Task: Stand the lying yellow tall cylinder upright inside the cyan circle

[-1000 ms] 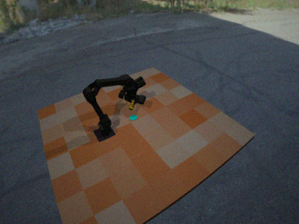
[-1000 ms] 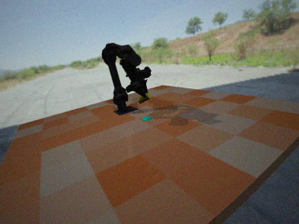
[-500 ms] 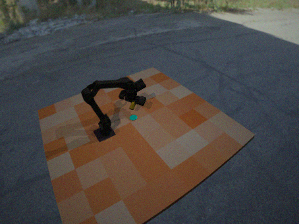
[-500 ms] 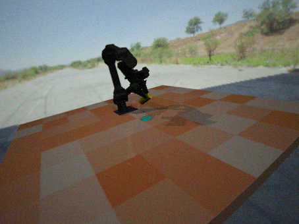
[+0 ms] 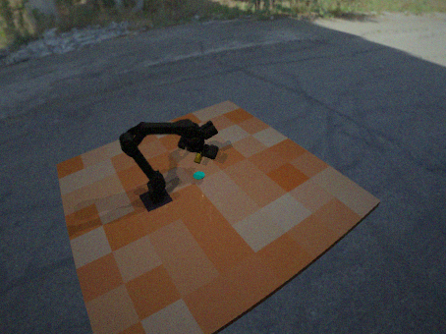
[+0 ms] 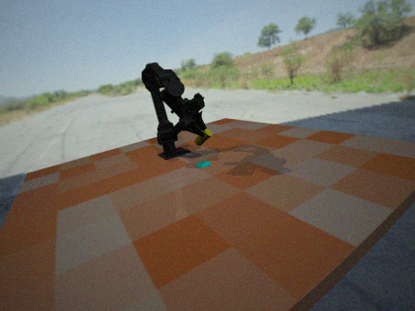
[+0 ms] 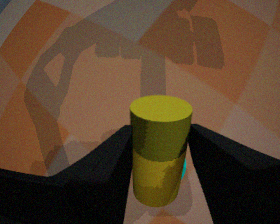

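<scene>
My gripper tip is 130 mm above the cyan circle, 30 mm past it and 10 mm to the left of it. From my gripper tip the other things lie so: yellow tall cylinder: 10 mm below, 10 mm behind.
</scene>
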